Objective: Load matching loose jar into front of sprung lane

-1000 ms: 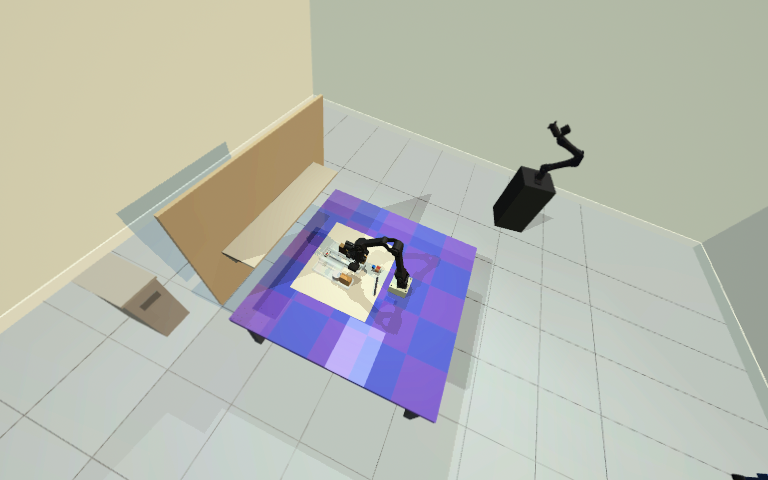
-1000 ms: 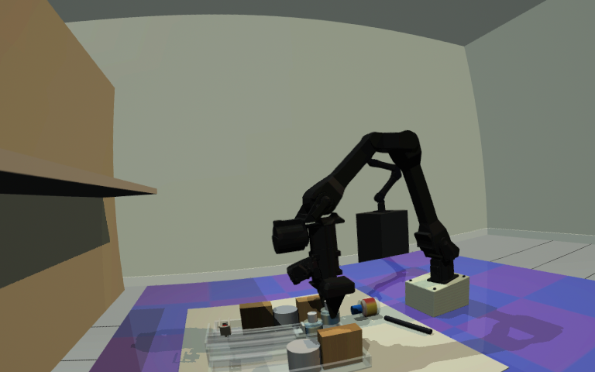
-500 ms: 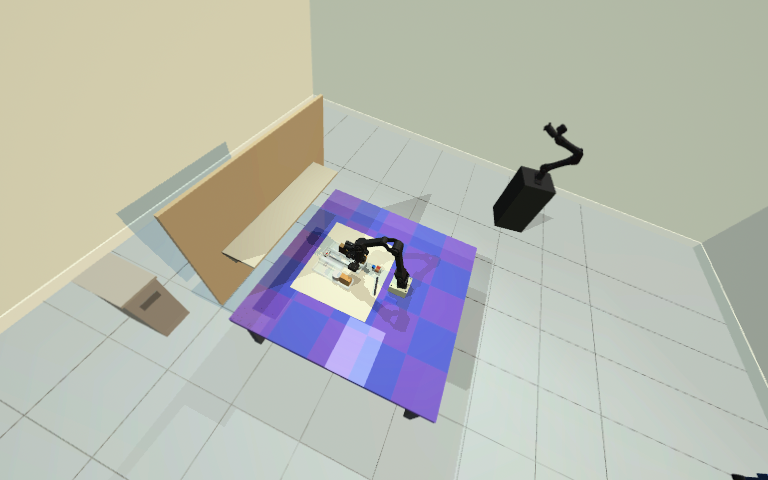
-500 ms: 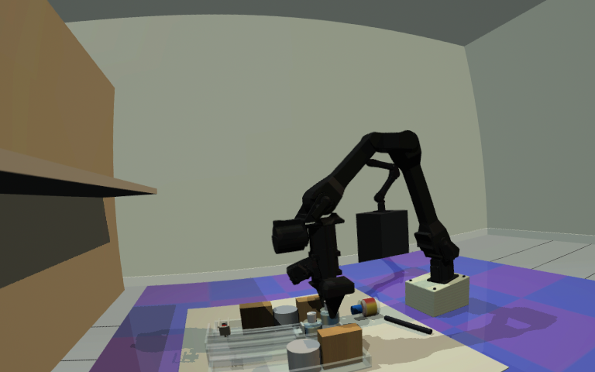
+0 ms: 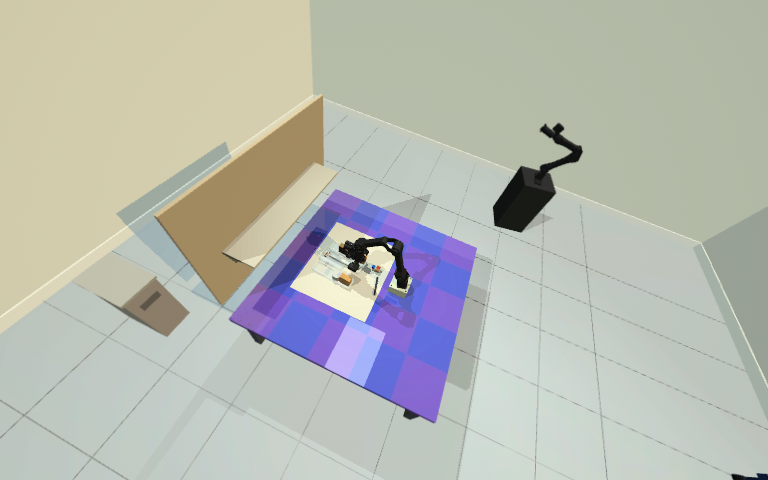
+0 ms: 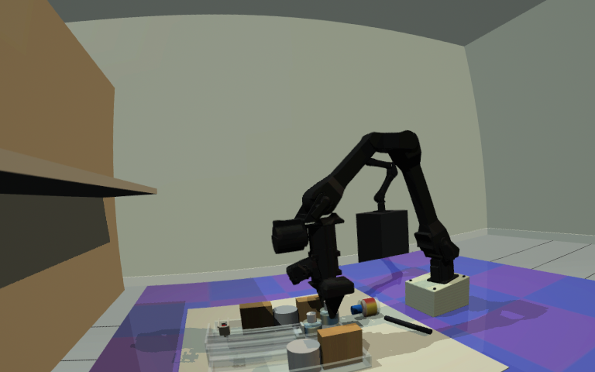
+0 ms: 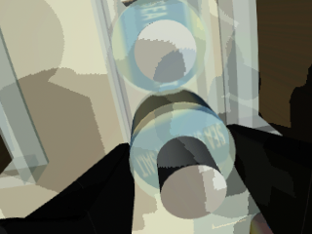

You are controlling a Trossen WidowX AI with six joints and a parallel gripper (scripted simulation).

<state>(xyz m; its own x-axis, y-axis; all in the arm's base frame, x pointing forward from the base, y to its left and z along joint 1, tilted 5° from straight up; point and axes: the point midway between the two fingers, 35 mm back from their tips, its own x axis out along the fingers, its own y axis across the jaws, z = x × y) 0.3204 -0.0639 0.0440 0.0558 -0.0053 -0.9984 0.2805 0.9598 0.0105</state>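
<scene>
Right now my gripper tip is 150 mm short of the clear lane rack, 40 mm above it and 20 mm to the left of it. Round my gripper tip: wooden shelf wall (600 mm ahead, 340 mm above, 120 mm to the right); then black rod (150 mm behind, 90 mm to the left, 50 mm below).
</scene>
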